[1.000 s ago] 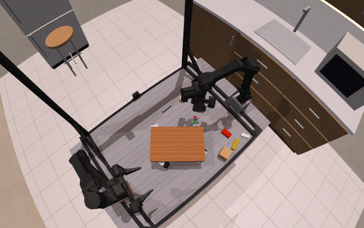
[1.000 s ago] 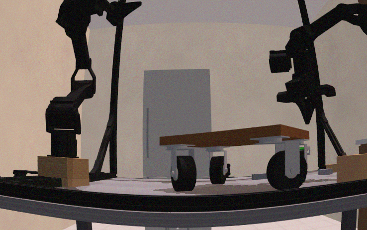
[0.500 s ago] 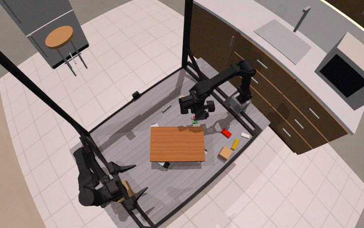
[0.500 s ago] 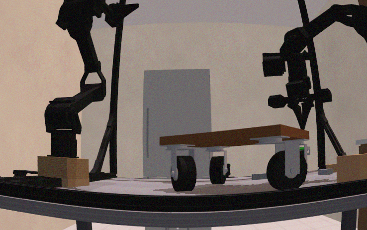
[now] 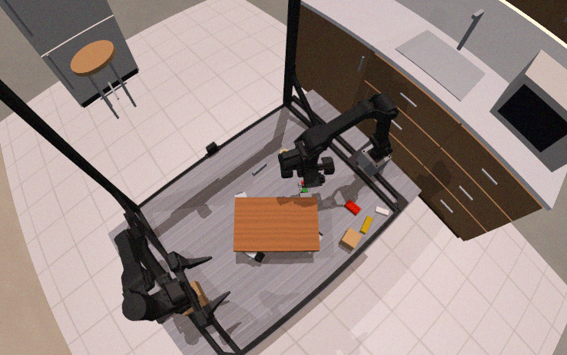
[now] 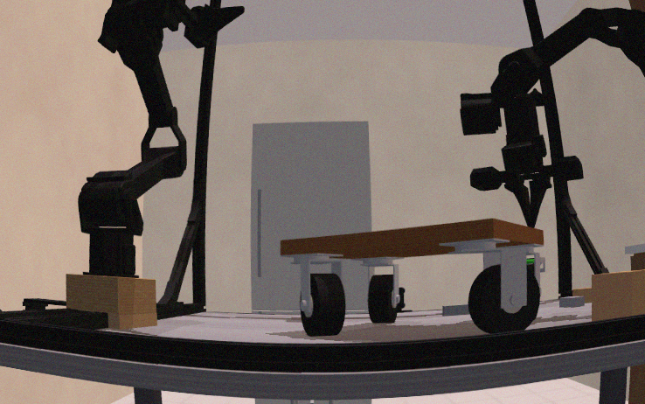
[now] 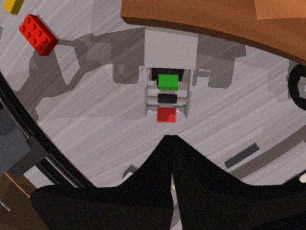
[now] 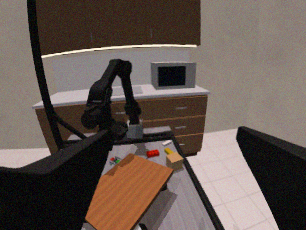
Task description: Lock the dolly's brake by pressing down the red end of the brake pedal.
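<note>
Right now my left hand is 90 mm above the brake pedal, 10 mm to the left of it and 10 mm short of it. Also, from my left hand: red brick: 190 mm ahead, 160 mm below, 120 mm to the left; then small tan block: 190 mm to the left, 180 mm behind, 160 mm below; then small grey bar: 190 mm behind, 160 mm below, 80 mm to the right.
</note>
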